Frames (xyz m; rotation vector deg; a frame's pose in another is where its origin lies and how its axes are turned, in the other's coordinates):
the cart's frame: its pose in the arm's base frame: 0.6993 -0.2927 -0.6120 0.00 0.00 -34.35
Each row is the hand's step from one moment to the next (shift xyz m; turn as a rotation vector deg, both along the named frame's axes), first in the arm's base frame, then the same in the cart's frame.
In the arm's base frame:
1: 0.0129 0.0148 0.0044 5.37 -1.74 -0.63
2: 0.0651 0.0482 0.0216 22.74 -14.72 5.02
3: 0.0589 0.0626 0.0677 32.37 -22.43 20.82
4: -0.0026 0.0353 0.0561 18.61 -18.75 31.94
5: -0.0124 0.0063 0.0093 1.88 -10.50 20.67
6: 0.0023 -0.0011 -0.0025 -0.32 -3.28 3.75
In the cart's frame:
1: 0.0023 0.0195 0.0044 5.42 1.59 -0.63
2: 0.0266 0.0765 0.0216 27.08 0.68 5.02
3: 0.0133 0.0849 0.0677 39.38 -0.25 20.82
4: -0.0221 0.0277 0.0561 25.94 -4.98 31.94
5: -0.0138 -0.0018 0.0093 7.48 -7.61 20.67
6: 0.0025 0.0004 -0.0025 1.59 -2.89 3.75

